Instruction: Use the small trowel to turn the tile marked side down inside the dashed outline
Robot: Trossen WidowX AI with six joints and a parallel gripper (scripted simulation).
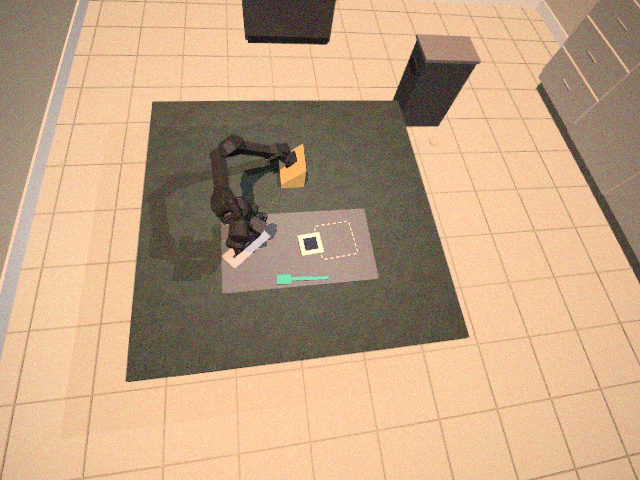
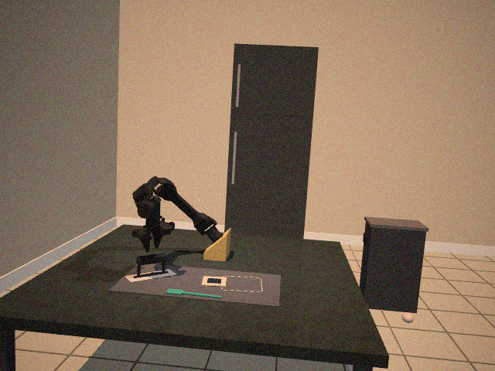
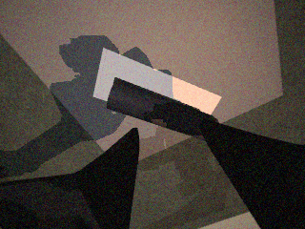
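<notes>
The trowel lies 70 mm below my gripper tip, 20 mm to the left of it and 10 mm behind it. Round my gripper tip: tile 270 mm to the left, 100 mm below, 30 mm ahead; grey mat 210 mm to the left, 130 mm below, 40 mm ahead; green flat tool 180 mm to the left, 180 mm ahead, 100 mm below.
</notes>
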